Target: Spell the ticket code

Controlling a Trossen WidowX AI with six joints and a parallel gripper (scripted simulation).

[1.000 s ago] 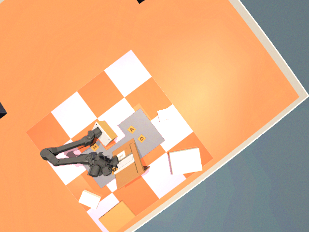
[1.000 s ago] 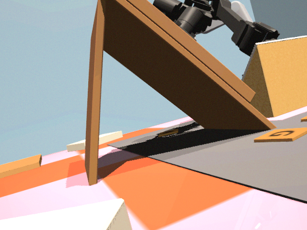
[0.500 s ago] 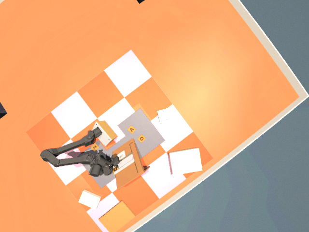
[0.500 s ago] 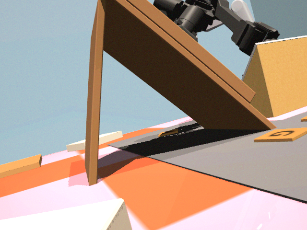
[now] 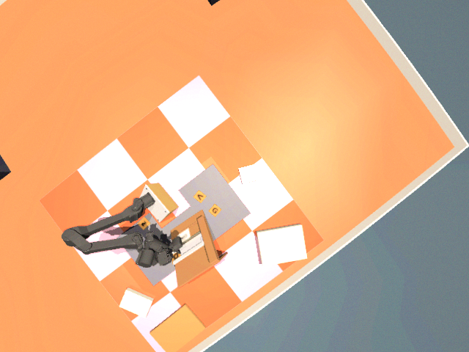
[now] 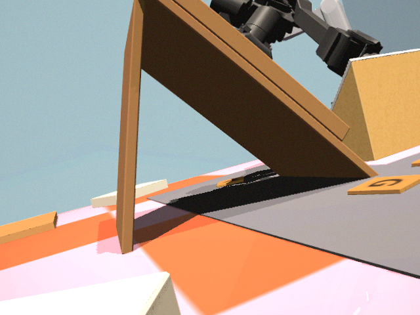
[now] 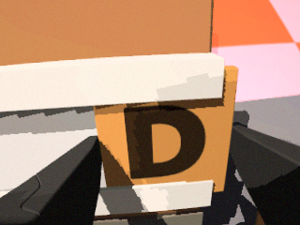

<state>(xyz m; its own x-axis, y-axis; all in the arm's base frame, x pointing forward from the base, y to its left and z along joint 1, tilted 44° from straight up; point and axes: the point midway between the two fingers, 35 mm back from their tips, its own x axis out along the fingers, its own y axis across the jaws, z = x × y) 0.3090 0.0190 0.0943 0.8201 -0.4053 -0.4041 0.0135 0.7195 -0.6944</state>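
Now: gripper tip 7 cm above the white ticket, 6 cm to the right of it and 5 cm past it. The rest, counted from my gripper tip: orange d tile right at my gripper tip; grey mat 16 cm below, 14 cm behind, 6 cm to the left; z tile 25 cm behind, 15 cm below, 13 cm to the right.
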